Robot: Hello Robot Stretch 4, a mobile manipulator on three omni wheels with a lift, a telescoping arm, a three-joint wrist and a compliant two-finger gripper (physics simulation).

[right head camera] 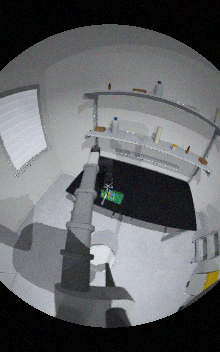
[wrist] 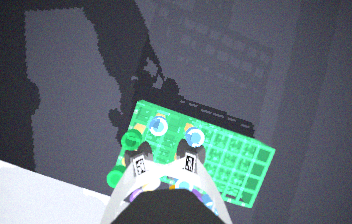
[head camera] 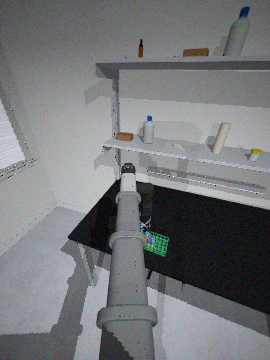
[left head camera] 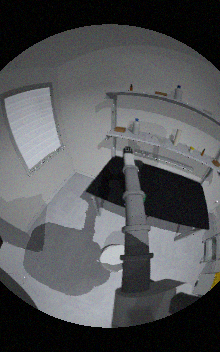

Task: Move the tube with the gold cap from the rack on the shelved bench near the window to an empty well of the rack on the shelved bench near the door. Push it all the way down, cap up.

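Places are measured from the robot's base along level axes (x down, y left, z ahead), in millimetres.
Pixels of known places: gripper, fingertip midpoint: (right head camera: pixel 107 190) (wrist: pixel 165 152) (head camera: pixel 143 232); robot's base, link origin: (right head camera: pixel 99 257) (left head camera: pixel 114 257).
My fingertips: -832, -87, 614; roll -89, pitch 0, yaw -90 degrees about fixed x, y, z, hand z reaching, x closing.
Ahead of a thing's pixels: the offset from my fingertips to its middle, as dx, dy, dz. "pt": to the spot under its first point. Level surfaces: height alone.
The green rack @(+59, -42, -14) (head camera: pixel 162 245) (right head camera: pixel 119 198) (wrist: pixel 262 155) lies near the front left of the black bench top, with many empty wells on its right side. Several tubes stand at its left part, with green caps (wrist: pixel 131 139), blue-and-white caps (wrist: pixel 158 126) and other colours. A small orange-gold patch @(pt -16, -6, -37) (wrist: pixel 172 187) shows under the gripper's body in the wrist view; whether it is the gold cap I cannot tell. My gripper (wrist: pixel 165 152) (right head camera: pixel 108 186) is over the tube part of the rack. Its fingers stand apart, and I see no tube held between them. The other rack does not show.
The black bench @(dx +98) (head camera: pixel 215 245) (left head camera: pixel 175 200) has two shelves above it, holding a blue-capped bottle @(-448, -53, +514) (head camera: pixel 148 131), a cream cylinder @(-448, -477, +337) (head camera: pixel 221 138) and brown boxes. The window @(pt -580, +1367, +578) (left head camera: pixel 32 125) is at the left. A round white stool (right head camera: pixel 102 254) stands in front of the bench.
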